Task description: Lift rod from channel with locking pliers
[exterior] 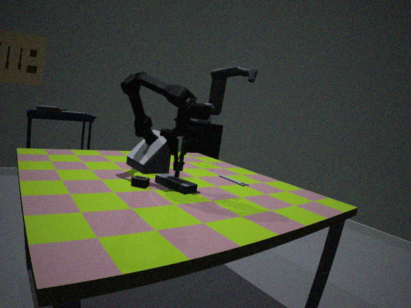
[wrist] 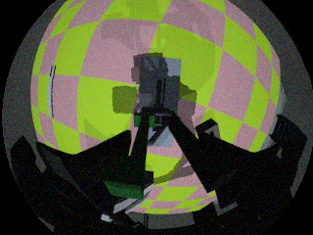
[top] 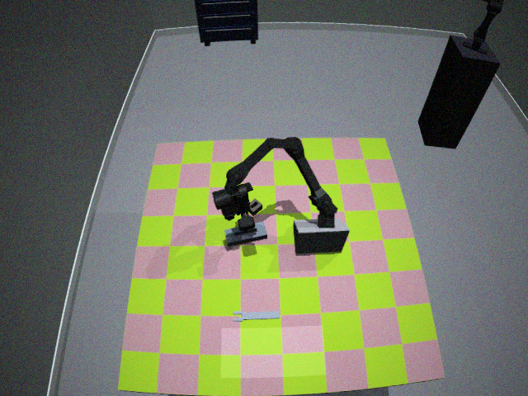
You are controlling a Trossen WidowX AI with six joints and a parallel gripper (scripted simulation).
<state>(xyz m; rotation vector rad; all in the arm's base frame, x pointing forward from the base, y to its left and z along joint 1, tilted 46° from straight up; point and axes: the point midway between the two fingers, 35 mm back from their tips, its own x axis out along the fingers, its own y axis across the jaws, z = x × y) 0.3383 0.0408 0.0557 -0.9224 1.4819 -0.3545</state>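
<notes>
Now: the grey channel block 120 mm below my gripper tip. Round my gripper tip: small dark holster: 20 mm behind, 140 mm to the right, 130 mm below; thin flat grey tool: 60 mm behind, 370 mm to the left, 130 mm below.
</notes>
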